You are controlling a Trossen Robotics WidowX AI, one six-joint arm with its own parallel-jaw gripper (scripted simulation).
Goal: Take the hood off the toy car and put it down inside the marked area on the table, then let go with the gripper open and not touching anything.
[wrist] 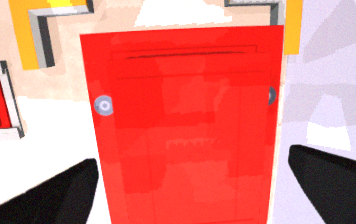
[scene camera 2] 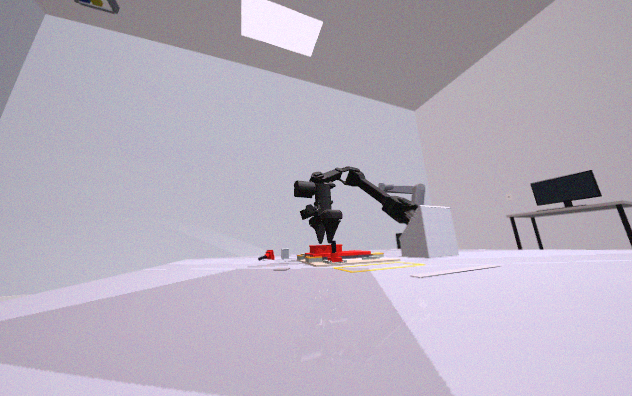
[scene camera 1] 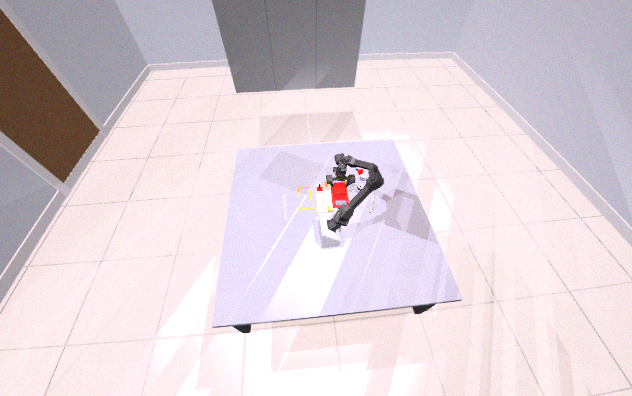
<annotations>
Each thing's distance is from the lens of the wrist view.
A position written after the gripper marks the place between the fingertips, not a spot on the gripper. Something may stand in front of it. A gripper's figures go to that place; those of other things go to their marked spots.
gripper (wrist: 195, 160): 0.11 m
toy car (wrist: 97, 48): 0.13 m
</annotations>
